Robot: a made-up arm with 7 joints.
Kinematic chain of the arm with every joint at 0, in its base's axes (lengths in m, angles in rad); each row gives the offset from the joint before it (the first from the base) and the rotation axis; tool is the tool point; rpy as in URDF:
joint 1: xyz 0 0 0.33 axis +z
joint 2: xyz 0 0 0 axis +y
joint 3: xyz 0 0 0.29 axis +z
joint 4: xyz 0.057 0 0 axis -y
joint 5: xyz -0.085 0 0.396 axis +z
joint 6: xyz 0 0 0 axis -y
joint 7: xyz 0.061 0 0 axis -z
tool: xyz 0 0 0 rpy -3.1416 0 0
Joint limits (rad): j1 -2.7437..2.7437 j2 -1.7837..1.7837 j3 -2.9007..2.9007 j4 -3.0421..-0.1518 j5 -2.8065..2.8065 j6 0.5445..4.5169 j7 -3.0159..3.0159
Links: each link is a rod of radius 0.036 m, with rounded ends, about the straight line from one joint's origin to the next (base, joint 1, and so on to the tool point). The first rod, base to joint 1, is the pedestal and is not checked.
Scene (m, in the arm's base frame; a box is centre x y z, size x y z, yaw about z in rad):
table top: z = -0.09
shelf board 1: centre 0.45 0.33 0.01 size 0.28 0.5 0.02 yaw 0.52
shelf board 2: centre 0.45 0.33 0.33 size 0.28 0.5 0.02 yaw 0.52
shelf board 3: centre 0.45 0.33 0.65 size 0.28 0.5 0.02 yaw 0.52
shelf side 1: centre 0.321 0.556 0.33 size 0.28 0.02 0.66 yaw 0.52
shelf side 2: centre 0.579 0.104 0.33 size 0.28 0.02 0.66 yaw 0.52
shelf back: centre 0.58 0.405 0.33 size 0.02 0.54 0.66 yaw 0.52
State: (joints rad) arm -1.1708 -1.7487 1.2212 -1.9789 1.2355 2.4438 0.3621
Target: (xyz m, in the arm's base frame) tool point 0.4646 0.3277 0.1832
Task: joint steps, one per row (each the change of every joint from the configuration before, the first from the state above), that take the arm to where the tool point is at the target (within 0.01 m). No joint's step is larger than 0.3 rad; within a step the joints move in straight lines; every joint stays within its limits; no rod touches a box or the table.
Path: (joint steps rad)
1: 0.1418 0.0250 0.0624 -0.2427 -0.0944 -0.0238 -0.0039
2: 0.1419 0.0250 0.0625 -0.2426 -0.0944 -0.0237 -0.0040
3: 0.1418 0.0250 0.0624 -0.2427 -0.0944 -0.0238 -0.0039
4: -0.0079 0.0785 0.2429 0.0097 0.1217 0.0439 0.0039
5: -0.0079 0.0785 0.2430 0.0096 0.1218 0.0438 0.0040
6: -0.0079 0.0785 0.2429 0.0096 0.1217 0.0438 0.0039
7: -0.2256 -0.1151 -0.1055 0.2954 -0.0430 -0.0506 0.0000
8: -0.2256 -0.1152 -0.1055 0.2953 -0.0430 -0.0506 0.0000
9: -0.2256 -0.1152 -0.1055 0.2953 -0.0430 -0.0506 0.0000

